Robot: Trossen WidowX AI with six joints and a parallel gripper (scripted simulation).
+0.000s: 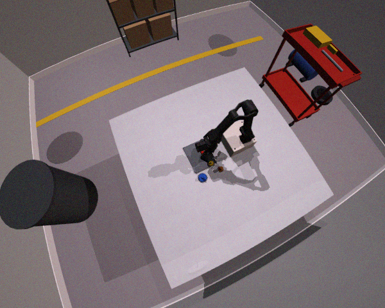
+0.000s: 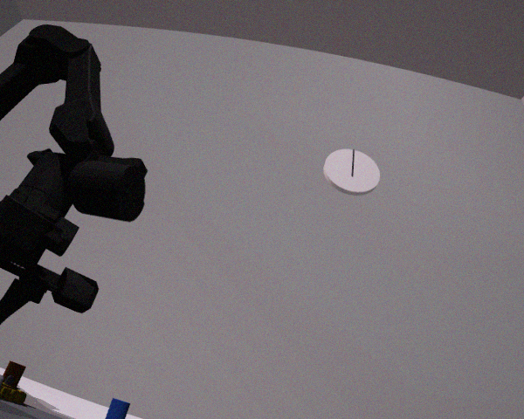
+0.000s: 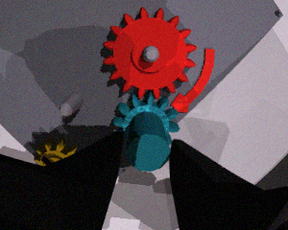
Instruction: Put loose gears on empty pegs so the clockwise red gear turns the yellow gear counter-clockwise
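Now: gripper tip 1 cm above the teal gear. From my gripper tip the other things lie so: yellow gear 7 cm to the left, 2 cm below, 2 cm ahead; then red arrow 4 cm to the right, 3 cm below; then red gear 3 cm to the right, 3 cm ahead, 2 cm below.
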